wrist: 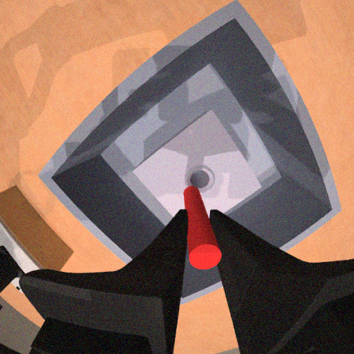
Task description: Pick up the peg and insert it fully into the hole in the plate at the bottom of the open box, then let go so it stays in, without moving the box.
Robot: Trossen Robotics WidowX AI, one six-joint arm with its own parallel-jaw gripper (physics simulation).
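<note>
A red peg (199,225) is held between the two black fingers of my gripper (197,215), which is shut on it. The peg's far end points toward the hole (200,178), a dark round opening with a pale rim. In the wrist view that end appears just below and a little left of the hole; the height between them cannot be told. The hole is in the pale square plate (160,172) at the bottom of the open grey box (65,162). The fingers hide part of the box's near wall.
A brown block (37,232) with a white face and a black part lies on the orange-tan table (90,65) at the lower left, outside the box. The box's walls rise around the plate. Shadows fall across the table and the box. A grey surface shows at the lower left corner.
</note>
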